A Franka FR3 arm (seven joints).
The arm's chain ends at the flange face. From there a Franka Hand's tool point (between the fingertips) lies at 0.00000 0.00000 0.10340 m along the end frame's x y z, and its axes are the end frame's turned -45 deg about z.
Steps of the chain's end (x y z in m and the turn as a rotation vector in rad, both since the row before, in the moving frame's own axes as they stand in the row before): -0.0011, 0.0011, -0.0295, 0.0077, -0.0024, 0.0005; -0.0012, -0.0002, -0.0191, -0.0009, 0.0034, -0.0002; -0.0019, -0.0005, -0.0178, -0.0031, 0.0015, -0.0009; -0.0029, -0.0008, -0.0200, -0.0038, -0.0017, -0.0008; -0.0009, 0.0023, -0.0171, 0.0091, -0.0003, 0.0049; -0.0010, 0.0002, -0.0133, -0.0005, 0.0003, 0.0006
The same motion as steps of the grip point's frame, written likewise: -0.0012, -0.0007, -0.0295, 0.0071, 0.0037, 0.0005; -0.0005, -0.0007, -0.0191, -0.0030, 0.0018, -0.0002; -0.0011, -0.0014, -0.0178, -0.0033, -0.0011, -0.0009; -0.0019, -0.0025, -0.0200, -0.0015, -0.0039, -0.0008; -0.0016, 0.0003, -0.0171, 0.0066, 0.0062, 0.0049; -0.0009, -0.0005, -0.0133, -0.0006, -0.0001, 0.0006
